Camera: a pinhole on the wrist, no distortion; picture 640 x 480 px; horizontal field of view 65.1 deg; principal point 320.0 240.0 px. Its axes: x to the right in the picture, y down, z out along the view. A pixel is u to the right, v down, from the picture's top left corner.
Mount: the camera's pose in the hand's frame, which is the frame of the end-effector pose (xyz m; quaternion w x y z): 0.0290 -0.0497 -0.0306 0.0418 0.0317 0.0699 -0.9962
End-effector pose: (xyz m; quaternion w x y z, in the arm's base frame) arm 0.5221 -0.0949 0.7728 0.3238 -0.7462 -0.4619 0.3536
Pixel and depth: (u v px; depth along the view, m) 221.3 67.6 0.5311
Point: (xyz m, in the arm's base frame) 0.1440 0.0439 0.4173
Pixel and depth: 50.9 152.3 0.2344
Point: 0.3734 0.0766 0.6515
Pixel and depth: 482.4 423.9 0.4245
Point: 0.0614 -0.0478 0.8286
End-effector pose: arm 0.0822 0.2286 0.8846 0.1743 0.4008 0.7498 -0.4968
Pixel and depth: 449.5 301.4 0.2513
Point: -0.0108 0.0011 0.8958
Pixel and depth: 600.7 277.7 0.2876
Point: 0.0430 -0.0687 0.9494
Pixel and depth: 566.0 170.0 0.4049
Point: 0.1021 -0.1896 0.8929
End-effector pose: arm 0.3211 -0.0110 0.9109 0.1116 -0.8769 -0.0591 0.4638
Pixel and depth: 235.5 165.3 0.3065
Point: 0.1210 0.0836 0.7212
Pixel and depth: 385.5 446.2 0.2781
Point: 0.1268 0.2165 0.8495
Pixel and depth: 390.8 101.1 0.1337
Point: 0.2337 0.0362 0.8625
